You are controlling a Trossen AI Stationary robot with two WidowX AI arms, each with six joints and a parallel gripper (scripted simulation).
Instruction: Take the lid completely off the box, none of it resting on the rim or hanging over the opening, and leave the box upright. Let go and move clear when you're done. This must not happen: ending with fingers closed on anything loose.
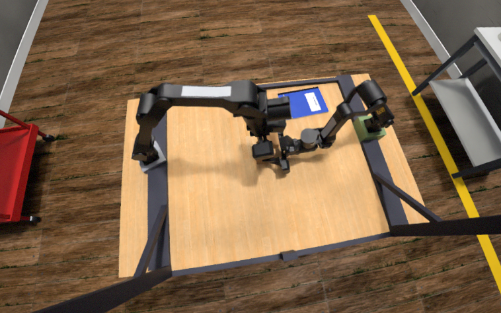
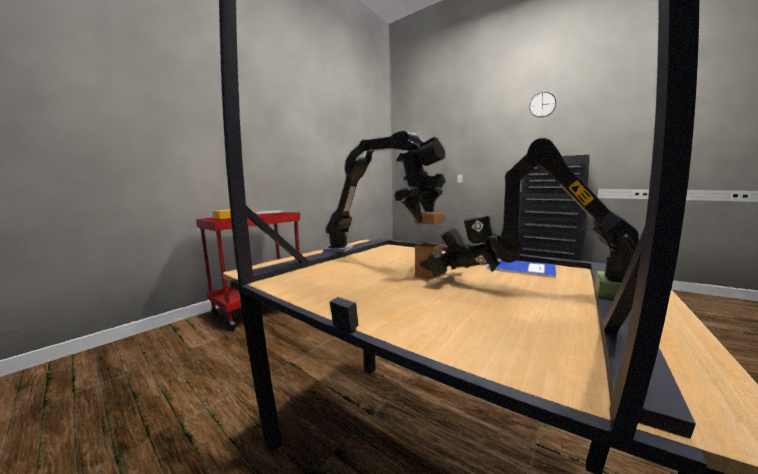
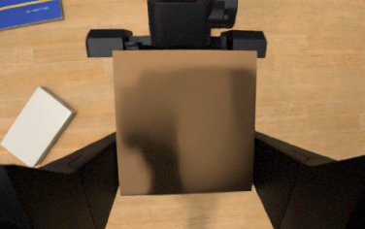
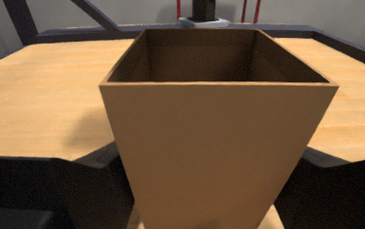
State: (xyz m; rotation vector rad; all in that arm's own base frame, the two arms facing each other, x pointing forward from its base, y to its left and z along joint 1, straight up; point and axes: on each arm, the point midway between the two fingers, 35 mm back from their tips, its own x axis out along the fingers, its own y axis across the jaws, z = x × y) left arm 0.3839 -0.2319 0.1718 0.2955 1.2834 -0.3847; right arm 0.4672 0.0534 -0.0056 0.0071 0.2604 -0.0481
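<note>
Right now the brown box is 15 cm below my left hand and 2 cm to the right of it. From my left hand the other things lie so: white block: 21 cm ahead, 20 cm below, 1 cm to the left; then lid: 2 cm to the right, 2 cm below.
Now: right hand 20 mm to the right of the brown box. Also, from my right hand: white block 210 mm ahead, 50 mm to the left, 40 mm below; lid 20 mm to the left, 130 mm above.
</note>
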